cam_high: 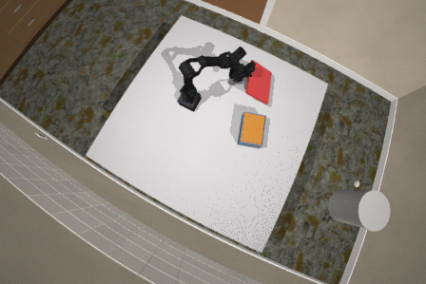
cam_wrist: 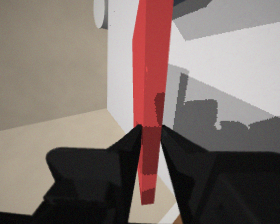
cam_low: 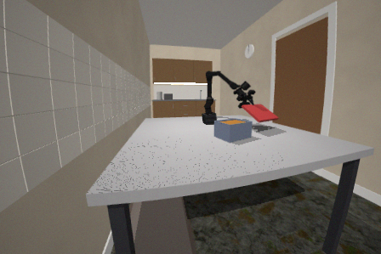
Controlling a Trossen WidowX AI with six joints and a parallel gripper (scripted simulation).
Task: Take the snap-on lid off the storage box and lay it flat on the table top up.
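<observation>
Now: the red lid 10 cm ahead of my hand, 6 cm below it and 1 cm to the left of it. From my hand the other things lie so: storage box: 29 cm to the right, 15 cm below, 13 cm ahead.
</observation>
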